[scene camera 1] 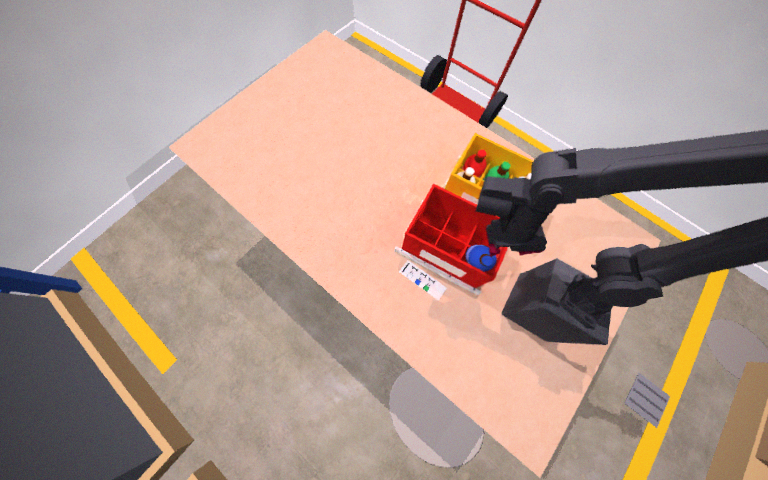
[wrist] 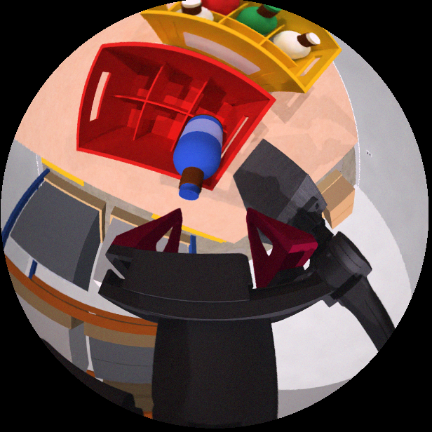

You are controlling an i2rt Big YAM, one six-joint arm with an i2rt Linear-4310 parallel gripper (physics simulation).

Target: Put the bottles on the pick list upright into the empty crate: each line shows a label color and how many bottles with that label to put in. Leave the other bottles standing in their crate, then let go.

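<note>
A blue bottle stands in the front right compartment of the red crate; the crate's other visible compartments are empty. My gripper is open and empty, just off the blue bottle's cap. The yellow crate behind holds a red bottle, a green bottle, a white bottle and another white one at its right end. The pick list shows blue and green marks; its counts are too small to read.
A dark wedge-shaped body on a second dark arm is close to the red crate's right side. My own arm hides part of the yellow crate in the scene view. A red hand truck stands beyond the table's back edge.
</note>
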